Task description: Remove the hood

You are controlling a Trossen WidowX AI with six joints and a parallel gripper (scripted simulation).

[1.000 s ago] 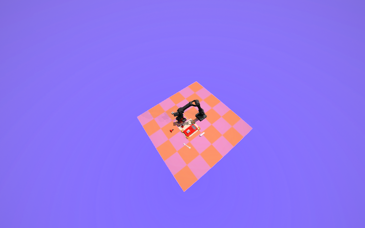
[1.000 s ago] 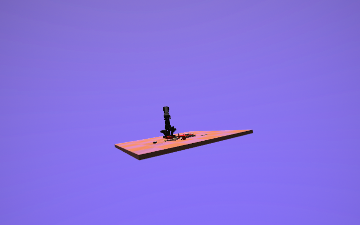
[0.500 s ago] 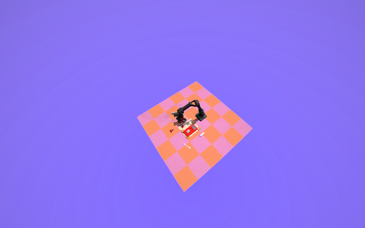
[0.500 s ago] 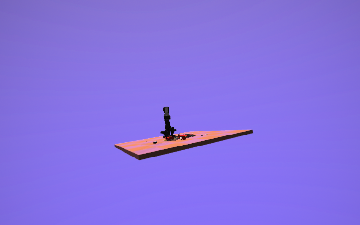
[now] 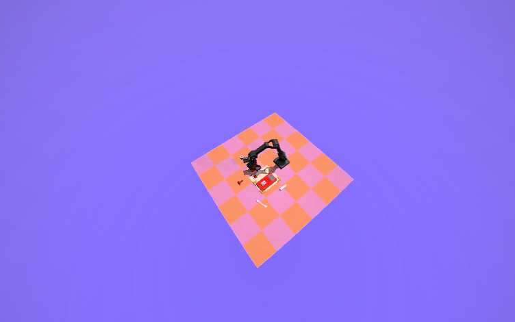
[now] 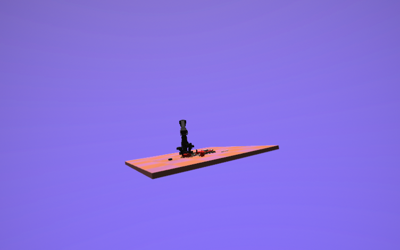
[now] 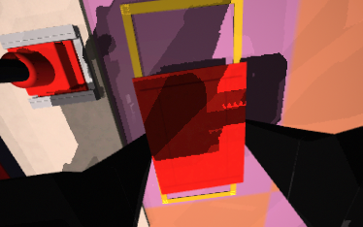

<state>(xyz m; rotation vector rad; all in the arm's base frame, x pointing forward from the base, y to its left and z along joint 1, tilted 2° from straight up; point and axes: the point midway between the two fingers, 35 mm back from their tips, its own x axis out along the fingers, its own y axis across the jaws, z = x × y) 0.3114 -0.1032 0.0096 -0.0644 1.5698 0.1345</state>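
Now: gripper tip right at the red hood. The rest, counted from my gripper tip: base plate: 2 cm behind, 19 cm to the left; wheel: 5 cm ahead, 19 cm to the right.
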